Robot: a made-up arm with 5 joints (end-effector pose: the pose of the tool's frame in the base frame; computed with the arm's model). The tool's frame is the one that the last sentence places. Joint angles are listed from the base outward.
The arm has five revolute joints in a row. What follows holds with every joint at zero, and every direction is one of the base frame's. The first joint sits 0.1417 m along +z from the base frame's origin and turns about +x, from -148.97 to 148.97 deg. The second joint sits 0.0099 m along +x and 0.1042 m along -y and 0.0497 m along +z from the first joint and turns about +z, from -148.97 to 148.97 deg. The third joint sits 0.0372 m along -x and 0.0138 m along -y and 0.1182 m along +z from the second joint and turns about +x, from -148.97 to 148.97 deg. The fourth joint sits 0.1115 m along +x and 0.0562 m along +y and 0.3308 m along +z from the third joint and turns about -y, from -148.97 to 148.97 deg. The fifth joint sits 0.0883 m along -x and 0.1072 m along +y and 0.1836 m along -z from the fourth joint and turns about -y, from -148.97 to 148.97 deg. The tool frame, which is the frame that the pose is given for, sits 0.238 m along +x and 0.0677 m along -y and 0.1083 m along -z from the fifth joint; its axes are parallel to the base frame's.
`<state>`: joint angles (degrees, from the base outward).
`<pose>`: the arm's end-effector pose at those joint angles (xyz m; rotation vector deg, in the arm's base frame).
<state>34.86 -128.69 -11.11 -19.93 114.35</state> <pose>0.1262 -0.5100 0.4875 -74.51 -9.75 -85.46</pose>
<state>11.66 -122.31 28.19 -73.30 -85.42</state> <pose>0.1263 0.1652 0.7328 140.74 67.40 0.24</pose>
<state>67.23 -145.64 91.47 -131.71 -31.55</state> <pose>-0.0947 -0.0306 0.7130 154.25 3.96 24.14</pose>
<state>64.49 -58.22 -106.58 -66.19 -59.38</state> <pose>-0.0439 0.1056 0.4028 19.06 -164.39 51.44</pose>
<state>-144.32 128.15 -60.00 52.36 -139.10</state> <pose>0.0039 0.0369 0.1220 107.35 -52.47 -26.70</pose>
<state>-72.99 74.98 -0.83 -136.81 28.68</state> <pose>-0.1163 0.4070 0.5173 -116.03 123.92 -16.63</pose>
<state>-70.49 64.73 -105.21 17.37 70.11</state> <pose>-0.2012 0.0405 -0.0309 43.77 23.43 -162.54</pose>
